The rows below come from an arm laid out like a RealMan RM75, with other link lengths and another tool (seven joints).
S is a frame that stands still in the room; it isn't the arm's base.
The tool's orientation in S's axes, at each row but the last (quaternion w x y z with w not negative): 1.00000, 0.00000, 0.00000, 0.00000; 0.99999, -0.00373, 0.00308, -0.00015; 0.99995, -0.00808, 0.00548, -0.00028; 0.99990, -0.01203, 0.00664, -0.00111; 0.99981, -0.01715, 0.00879, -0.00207; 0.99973, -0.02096, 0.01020, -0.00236
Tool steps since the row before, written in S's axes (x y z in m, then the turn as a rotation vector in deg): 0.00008, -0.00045, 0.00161, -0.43, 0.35, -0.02; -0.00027, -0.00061, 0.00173, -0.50, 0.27, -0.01; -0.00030, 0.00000, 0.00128, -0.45, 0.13, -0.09; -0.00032, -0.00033, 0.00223, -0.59, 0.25, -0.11; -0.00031, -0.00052, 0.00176, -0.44, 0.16, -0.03; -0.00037, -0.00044, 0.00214, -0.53, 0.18, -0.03
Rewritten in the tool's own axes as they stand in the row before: 0.00008, -0.00045, 0.00161, -0.43, 0.35, -0.02; -0.00028, -0.00062, 0.00172, -0.50, 0.27, -0.01; -0.00031, -0.00002, 0.00128, -0.45, 0.13, -0.09; -0.00035, -0.00038, 0.00222, -0.59, 0.25, -0.11; -0.00034, -0.00058, 0.00174, -0.44, 0.16, -0.03; -0.00041, -0.00053, 0.00211, -0.53, 0.18, -0.03
